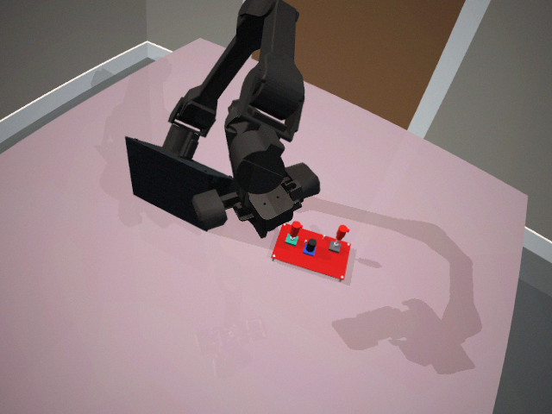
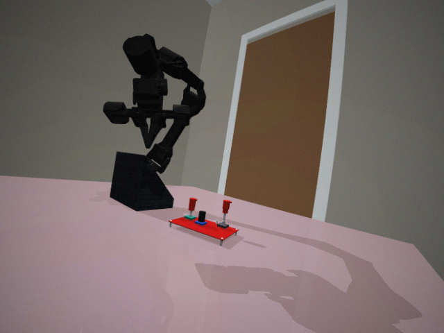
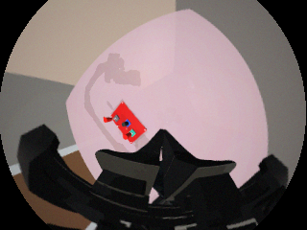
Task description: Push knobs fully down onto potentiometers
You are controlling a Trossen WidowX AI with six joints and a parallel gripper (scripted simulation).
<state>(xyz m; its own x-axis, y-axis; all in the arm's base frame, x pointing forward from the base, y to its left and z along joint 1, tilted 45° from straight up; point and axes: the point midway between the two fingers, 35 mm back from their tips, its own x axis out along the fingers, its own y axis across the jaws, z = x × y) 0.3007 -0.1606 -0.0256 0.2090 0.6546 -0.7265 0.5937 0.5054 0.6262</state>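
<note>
Now: gripper tip 150 mm to the right of the green potentiometer, 140 mm above it and 10 mm short of it.
</note>
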